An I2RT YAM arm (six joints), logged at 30 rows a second.
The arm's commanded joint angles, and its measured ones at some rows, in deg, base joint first. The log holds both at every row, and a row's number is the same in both.
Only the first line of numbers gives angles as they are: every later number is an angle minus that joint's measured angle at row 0.
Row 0, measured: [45.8, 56.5, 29.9, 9.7, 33.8, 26.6]
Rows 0 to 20, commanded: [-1.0, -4.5, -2.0, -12.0, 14.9, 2.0]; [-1.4, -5.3, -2.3, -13.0, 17.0, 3.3]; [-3.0, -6.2, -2.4, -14.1, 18.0, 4.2]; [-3.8, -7.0, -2.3, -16.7, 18.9, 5.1]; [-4.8, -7.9, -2.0, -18.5, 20.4, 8.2]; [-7.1, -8.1, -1.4, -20.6, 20.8, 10.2]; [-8.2, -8.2, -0.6, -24.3, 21.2, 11.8]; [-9.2, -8.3, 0.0, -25.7, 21.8, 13.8]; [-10.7, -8.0, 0.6, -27.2, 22.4, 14.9]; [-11.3, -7.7, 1.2, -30.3, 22.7, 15.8]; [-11.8, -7.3, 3.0, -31.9, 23.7, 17.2]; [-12.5, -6.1, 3.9, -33.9, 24.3, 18.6]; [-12.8, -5.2, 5.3, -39.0, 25.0, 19.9]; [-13.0, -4.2, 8.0, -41.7, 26.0, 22.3]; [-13.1, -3.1, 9.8, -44.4, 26.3, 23.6]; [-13.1, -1.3, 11.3, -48.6, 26.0, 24.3]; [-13.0, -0.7, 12.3, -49.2, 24.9, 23.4]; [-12.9, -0.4, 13.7, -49.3, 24.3, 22.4]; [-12.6, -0.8, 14.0, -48.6, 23.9, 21.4]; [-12.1, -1.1, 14.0, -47.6, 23.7, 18.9]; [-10.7, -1.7, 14.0, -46.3, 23.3, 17.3]
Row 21, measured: [-12.7, -0.8, 12.1, -41.9, 21.8, 19.3]
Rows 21 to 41, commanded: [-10.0, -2.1, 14.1, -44.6, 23.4, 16.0]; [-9.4, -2.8, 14.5, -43.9, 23.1, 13.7]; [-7.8, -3.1, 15.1, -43.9, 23.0, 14.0]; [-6.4, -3.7, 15.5, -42.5, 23.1, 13.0]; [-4.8, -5.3, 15.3, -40.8, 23.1, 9.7]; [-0.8, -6.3, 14.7, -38.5, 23.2, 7.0]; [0.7, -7.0, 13.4, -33.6, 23.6, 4.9]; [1.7, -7.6, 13.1, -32.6, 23.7, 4.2]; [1.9, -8.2, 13.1, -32.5, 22.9, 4.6]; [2.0, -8.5, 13.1, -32.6, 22.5, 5.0]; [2.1, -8.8, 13.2, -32.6, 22.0, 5.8]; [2.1, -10.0, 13.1, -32.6, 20.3, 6.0]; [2.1, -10.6, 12.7, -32.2, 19.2, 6.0]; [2.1, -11.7, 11.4, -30.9, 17.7, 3.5]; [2.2, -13.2, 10.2, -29.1, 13.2, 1.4]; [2.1, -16.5, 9.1, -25.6, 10.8, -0.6]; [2.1, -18.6, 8.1, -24.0, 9.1, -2.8]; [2.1, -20.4, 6.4, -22.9, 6.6, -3.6]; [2.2, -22.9, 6.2, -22.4, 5.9, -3.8]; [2.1, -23.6, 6.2, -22.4, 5.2, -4.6]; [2.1, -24.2, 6.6, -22.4, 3.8, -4.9]
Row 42, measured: [1.8, -20.2, 7.3, -27.7, 11.6, 0.2]
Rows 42 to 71, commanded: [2.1, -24.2, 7.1, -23.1, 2.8, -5.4]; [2.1, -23.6, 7.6, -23.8, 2.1, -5.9]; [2.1, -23.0, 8.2, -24.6, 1.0, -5.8]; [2.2, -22.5, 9.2, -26.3, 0.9, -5.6]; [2.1, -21.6, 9.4, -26.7, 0.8, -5.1]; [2.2, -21.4, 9.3, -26.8, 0.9, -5.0]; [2.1, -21.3, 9.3, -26.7, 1.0, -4.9]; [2.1, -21.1, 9.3, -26.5, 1.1, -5.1]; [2.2, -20.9, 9.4, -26.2, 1.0, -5.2]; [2.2, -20.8, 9.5, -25.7, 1.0, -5.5]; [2.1, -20.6, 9.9, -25.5, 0.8, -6.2]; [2.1, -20.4, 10.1, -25.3, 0.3, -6.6]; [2.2, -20.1, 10.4, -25.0, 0.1, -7.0]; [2.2, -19.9, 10.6, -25.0, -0.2, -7.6]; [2.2, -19.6, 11.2, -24.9, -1.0, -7.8]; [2.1, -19.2, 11.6, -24.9, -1.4, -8.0]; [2.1, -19.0, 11.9, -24.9, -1.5, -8.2]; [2.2, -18.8, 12.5, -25.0, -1.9, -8.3]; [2.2, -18.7, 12.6, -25.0, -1.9, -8.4]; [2.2, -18.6, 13.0, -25.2, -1.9, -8.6]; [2.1, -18.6, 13.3, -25.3, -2.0, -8.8]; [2.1, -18.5, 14.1, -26.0, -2.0, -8.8]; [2.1, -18.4, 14.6, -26.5, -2.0, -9.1]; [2.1, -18.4, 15.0, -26.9, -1.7, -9.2]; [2.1, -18.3, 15.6, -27.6, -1.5, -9.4]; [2.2, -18.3, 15.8, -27.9, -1.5, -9.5]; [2.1, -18.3, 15.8, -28.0, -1.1, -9.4]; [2.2, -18.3, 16.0, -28.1, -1.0, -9.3]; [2.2, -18.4, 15.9, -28.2, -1.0, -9.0]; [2.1, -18.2, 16.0, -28.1, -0.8, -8.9]
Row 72, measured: [1.8, -18.3, 14.5, -26.3, -0.7, -8.3]
